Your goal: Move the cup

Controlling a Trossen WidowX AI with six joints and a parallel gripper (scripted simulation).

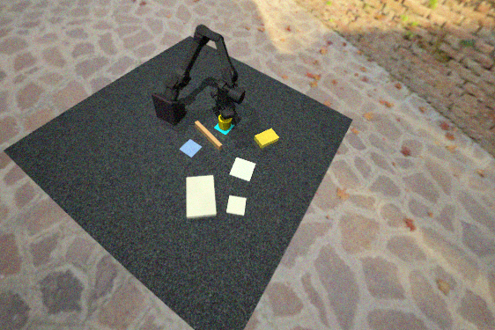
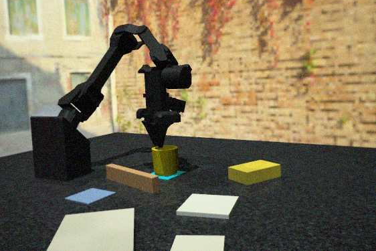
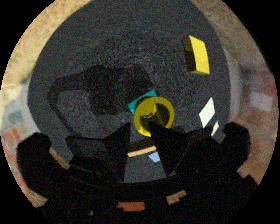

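Now: the yellow cup 40 mm below my gripper tip, 20 mm ahead of it and 10 mm to the right of it. Also, from my gripper tip: cyan pad (80 mm below, 30 mm ahead, 10 mm to the right); wooden bar (120 mm to the right, 60 mm below).
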